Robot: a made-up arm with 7 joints.
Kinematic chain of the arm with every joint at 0, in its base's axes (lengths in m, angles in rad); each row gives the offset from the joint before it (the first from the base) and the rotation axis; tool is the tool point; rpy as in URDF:
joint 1: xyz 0 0 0 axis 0.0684 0.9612 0.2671
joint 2: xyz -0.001 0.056 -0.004 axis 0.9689 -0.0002 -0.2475
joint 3: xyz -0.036 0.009 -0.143 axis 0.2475 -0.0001 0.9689
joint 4: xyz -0.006 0 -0.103 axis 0.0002 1 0
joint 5: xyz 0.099 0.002 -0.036 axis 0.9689 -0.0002 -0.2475
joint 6: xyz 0.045 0 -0.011 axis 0.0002 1 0
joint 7: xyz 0.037 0 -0.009 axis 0.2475 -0.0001 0.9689
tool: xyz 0 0 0 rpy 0 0.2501 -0.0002
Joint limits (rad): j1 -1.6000..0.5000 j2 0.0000..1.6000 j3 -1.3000..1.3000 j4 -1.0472..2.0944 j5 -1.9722..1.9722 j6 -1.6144..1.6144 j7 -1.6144..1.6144
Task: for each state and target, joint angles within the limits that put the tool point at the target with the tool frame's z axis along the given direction. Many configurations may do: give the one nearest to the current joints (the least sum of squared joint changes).
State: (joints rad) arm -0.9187 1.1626 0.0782 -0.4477 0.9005 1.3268 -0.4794
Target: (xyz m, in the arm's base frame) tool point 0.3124 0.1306 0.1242 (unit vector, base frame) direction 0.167 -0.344 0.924
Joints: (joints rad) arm -1.4847 0.6125 0.0286 -0.1211 0.7811 1.5042 -0.4794
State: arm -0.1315 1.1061 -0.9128 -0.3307 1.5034 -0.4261 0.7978
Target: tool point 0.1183 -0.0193 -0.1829 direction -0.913 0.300 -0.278
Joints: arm -0.5303 0.5136 -1.0588 -0.6003 1.2629 -0.5836 0.7978
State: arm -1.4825 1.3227 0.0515 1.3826 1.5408 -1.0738 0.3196
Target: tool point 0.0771 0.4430 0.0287 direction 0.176 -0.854 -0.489
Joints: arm -1.5992 1.5983 -0.8132 2.0925 1.9722 -1.0133 0.3196
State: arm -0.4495 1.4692 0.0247 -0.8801 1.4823 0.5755 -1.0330
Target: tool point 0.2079 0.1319 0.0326 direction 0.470 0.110 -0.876
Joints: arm -0.8764 1.4175 -0.3608 -0.7350 1.9607 -0.0670 -1.0330
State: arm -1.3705 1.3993 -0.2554 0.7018 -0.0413 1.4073 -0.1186
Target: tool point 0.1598 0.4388 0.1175 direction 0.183 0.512 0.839
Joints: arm -1.5920 1.5816 0.1198 1.3174 -0.2426 1.0215 -0.1187
